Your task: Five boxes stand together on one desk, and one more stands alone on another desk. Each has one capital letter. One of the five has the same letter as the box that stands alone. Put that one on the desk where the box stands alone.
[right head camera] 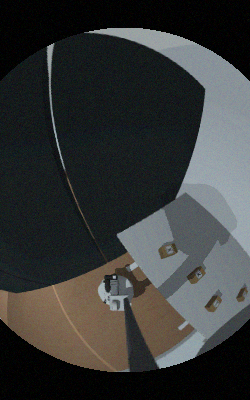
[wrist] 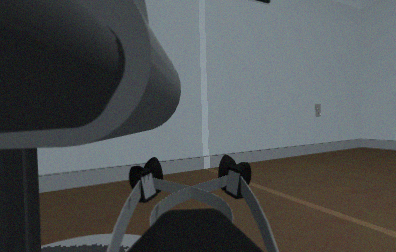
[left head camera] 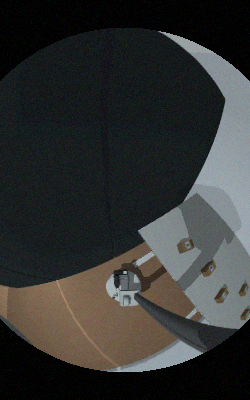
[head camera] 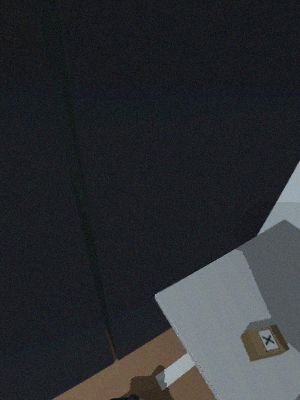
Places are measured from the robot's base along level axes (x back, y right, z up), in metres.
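Pixels of known places: gripper, fingertip midpoint: [wrist: 190, 170] [left head camera: 117, 298].
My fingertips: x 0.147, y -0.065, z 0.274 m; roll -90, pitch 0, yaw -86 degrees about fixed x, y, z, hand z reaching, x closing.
Note:
Behind a point stands the place of what it marks.
A brown box with a black X on a white label [head camera: 268, 340] {x -0.245, y 0.340, z 0.973 m} [left head camera: 185, 245] {x -0.243, y 0.325, z 0.971 m} [right head camera: 168, 250] {x -0.240, y 0.335, z 0.973 m} sits near the far-left corner of a grey desk [head camera: 200, 310] {x -0.343, y 0.191, z 0.923 m} [left head camera: 162, 242] {x -0.295, y 0.199, z 0.923 m} [right head camera: 140, 240] {x -0.339, y 0.197, z 0.923 m}. Beyond it on the same desk stand a second box [left head camera: 208, 268] {x -0.058, y 0.470, z 0.969 m} [right head camera: 196, 275] {x -0.054, y 0.473, z 0.972 m}, a third box [left head camera: 221, 294] {x 0.164, y 0.556, z 0.972 m} [right head camera: 214, 303] {x 0.175, y 0.569, z 0.973 m}, a fourth box [left head camera: 243, 289] {x 0.276, y 0.859, z 0.968 m} [right head camera: 242, 294] and a fifth box [left head camera: 245, 314] at the view's edge. Their letters are too small to read surely. The lone box and its desk do not show. My gripper [wrist: 190, 170] {x 0.147, y -0.065, z 0.274 m} is open and empty, low over the floor, away from the boxes.
A tall dark wall [head camera: 150, 150] {x -0.468, y 0.011, z 1.365 m} [left head camera: 55, 150] {x -0.329, y -0.234, z 1.435 m} [right head camera: 125, 125] {x -0.520, y 0.103, z 1.477 m} borders the desk's left end. A pale wall [left head camera: 220, 150] {x -0.780, y 0.745, z 1.415 m} [right head camera: 220, 150] {x -0.668, y 0.807, z 1.427 m} stands behind the desk. My round base [left head camera: 131, 295] [right head camera: 103, 295] {x 0.064, y -0.134, z 0.187 m} is on the brown floor [left head camera: 115, 330] {x 0.721, y -0.096, z -0.027 m} [right head camera: 95, 330] {x 0.661, y -0.288, z -0.027 m} beside the desk. In the wrist view, an outlet [wrist: 317, 110] {x 2.154, y -1.115, z 0.370 m} is on a pale wall.

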